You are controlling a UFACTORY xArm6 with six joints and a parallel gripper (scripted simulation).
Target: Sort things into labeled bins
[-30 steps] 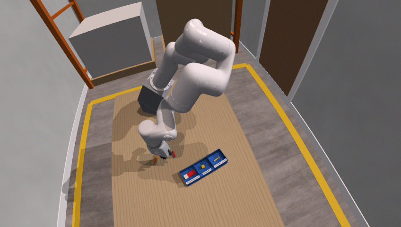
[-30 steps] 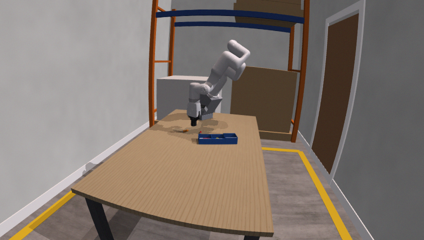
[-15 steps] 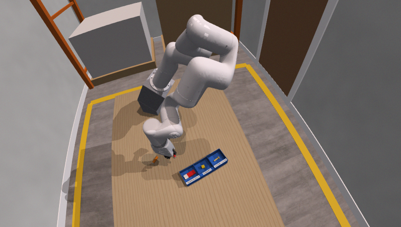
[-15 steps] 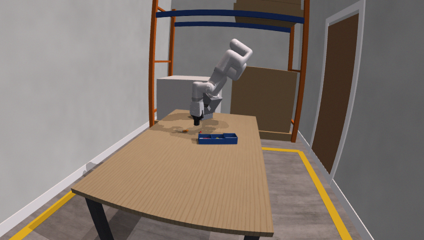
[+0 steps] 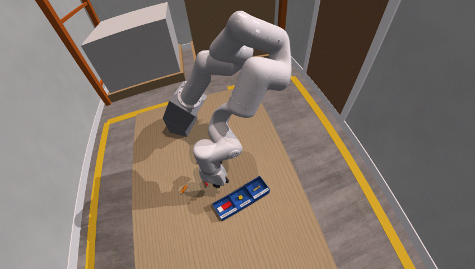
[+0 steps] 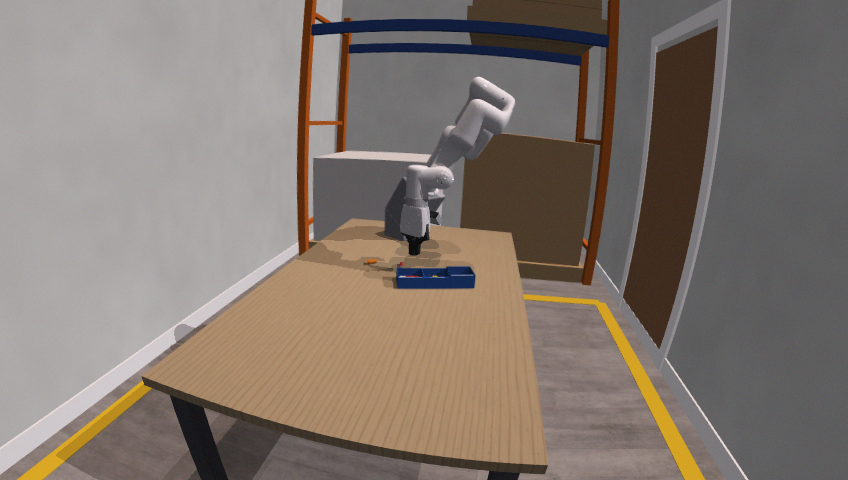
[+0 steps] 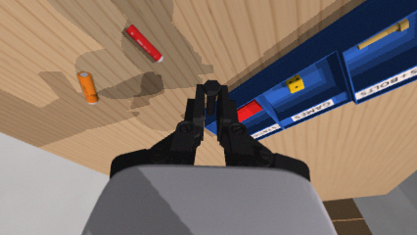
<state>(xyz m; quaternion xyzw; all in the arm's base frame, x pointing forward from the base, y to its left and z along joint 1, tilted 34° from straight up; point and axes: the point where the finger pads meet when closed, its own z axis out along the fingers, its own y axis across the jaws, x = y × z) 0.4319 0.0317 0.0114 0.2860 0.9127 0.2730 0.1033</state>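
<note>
Now: hand 5 cm short of the brass bolt, 17 cm to the right of it and 8 cm above it. The rest, counted from my hand: red battery (5 cm behind, 6 cm to the right, 9 cm below); then eraser (9 cm ahead, 8 cm below); then black bolt (1 cm behind, 2 cm below).
</note>
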